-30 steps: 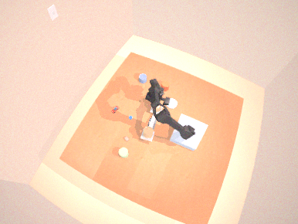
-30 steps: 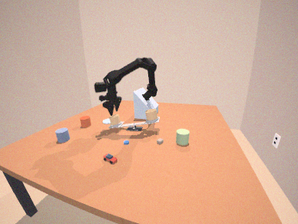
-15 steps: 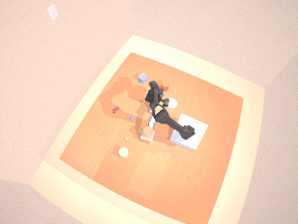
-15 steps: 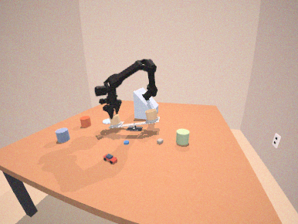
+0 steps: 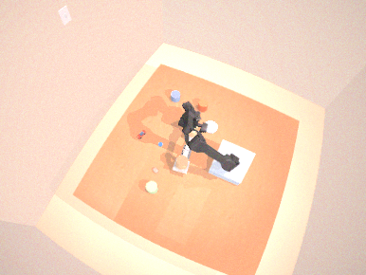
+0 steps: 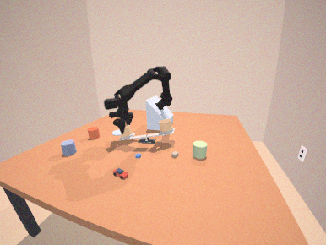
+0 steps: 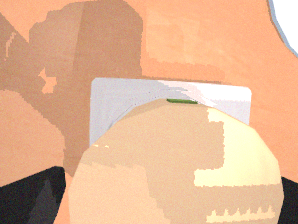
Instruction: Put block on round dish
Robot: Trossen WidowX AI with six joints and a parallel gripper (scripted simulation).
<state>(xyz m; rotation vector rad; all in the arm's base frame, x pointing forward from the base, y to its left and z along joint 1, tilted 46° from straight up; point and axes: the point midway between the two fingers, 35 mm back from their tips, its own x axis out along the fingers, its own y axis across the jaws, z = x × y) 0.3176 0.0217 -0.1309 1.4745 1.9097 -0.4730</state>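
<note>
Right now my gripper tip is 2 cm above the pale lavender block. The rest, counted from my gripper tip: white round dish (13 cm to the right, 8 cm behind, 6 cm below); then balance (13 cm to the left, 4 cm behind, 2 cm below); then red cylinder (22 cm to the right, 6 cm ahead, 2 cm below).
</note>
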